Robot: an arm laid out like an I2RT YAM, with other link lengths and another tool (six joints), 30 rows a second.
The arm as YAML. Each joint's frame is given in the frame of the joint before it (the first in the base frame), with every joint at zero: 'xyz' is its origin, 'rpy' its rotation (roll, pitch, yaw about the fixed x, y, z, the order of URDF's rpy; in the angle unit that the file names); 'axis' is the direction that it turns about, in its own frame. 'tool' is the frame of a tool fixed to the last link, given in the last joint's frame.
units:
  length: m
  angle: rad
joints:
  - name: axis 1
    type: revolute
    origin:
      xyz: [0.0, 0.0, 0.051]
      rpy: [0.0, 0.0, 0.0]
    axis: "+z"
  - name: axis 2
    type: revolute
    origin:
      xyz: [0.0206, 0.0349, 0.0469]
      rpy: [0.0, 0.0, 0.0]
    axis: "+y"
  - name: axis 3
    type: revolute
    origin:
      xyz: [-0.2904, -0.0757, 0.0]
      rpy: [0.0, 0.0, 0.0]
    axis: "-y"
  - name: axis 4
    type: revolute
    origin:
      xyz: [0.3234, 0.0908, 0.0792]
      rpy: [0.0, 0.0, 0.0]
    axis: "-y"
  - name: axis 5
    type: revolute
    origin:
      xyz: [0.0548, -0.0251, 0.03]
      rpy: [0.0, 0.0, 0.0]
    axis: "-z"
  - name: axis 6
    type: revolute
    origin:
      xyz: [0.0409, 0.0, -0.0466]
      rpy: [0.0, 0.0, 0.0]
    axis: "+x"
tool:
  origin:
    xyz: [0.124, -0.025, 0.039]
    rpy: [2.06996, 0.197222, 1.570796]
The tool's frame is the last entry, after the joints.
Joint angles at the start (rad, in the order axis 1, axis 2, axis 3, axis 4, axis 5, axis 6):
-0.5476, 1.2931, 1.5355, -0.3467, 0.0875, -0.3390
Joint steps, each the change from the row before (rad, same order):
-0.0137, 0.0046, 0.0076, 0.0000, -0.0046, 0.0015
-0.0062, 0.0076, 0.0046, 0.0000, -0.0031, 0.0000
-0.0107, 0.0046, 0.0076, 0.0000, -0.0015, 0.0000
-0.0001, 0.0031, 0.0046, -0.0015, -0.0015, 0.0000
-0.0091, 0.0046, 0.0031, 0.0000, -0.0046, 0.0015
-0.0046, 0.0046, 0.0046, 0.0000, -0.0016, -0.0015
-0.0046, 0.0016, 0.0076, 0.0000, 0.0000, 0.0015
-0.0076, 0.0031, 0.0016, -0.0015, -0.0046, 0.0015
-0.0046, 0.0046, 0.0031, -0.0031, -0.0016, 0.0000
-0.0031, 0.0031, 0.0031, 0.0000, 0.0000, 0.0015
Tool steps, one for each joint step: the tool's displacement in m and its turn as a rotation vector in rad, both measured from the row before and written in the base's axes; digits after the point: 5 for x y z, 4 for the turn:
-0.00216, -0.00521, 0.00188, 0.0000, -0.0037, -0.0093
0.00102, -0.00341, -0.00096, 0.0019, 0.0024, -0.0031
-0.00181, -0.00439, 0.00189, -0.0015, -0.0026, -0.0092
0.00067, -0.00020, 0.00067, 0.0001, -0.0001, 0.0014
-0.00056, -0.00384, -0.00046, 0.0024, 0.0001, -0.0047
0.00012, -0.00225, 0.00034, -0.0010, 0.0008, -0.0029
-0.00166, -0.00153, 0.00318, -0.0022, -0.0059, -0.0047
-0.00058, -0.00305, -0.00091, 0.0032, 0.0013, -0.0032
0.00025, -0.00246, -0.00114, 0.0028, 0.0037, -0.0030
-0.00015, -0.00174, 0.00020, 0.0012, -0.0009, -0.0033

